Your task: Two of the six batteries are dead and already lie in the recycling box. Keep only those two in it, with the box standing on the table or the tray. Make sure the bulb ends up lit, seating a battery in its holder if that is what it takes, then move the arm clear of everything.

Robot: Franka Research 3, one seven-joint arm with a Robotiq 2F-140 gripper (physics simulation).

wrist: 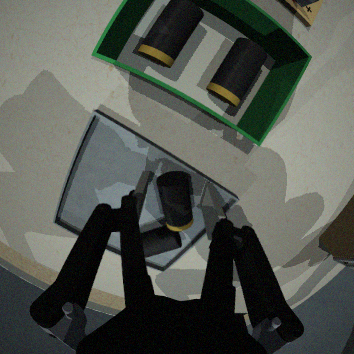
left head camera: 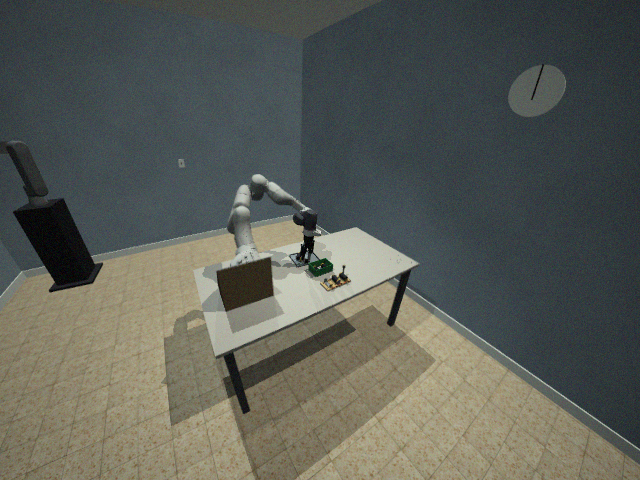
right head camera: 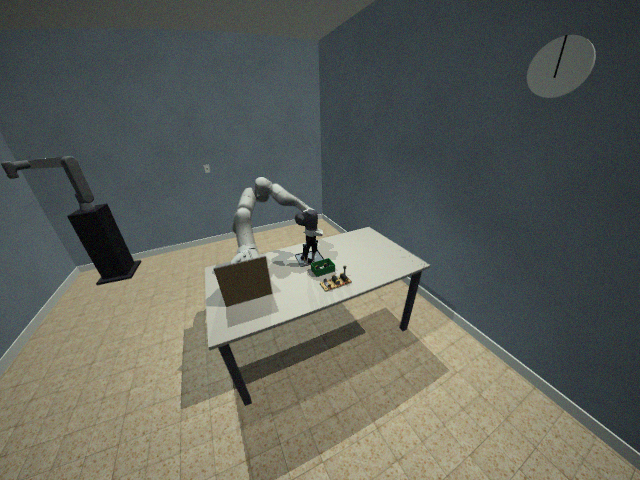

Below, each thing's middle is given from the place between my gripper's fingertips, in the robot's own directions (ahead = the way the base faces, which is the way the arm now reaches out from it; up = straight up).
Now: the grey tray (wrist: 109,158) 6 cm to the left of my hand, 2 cm ahead of it and 1 cm below it.
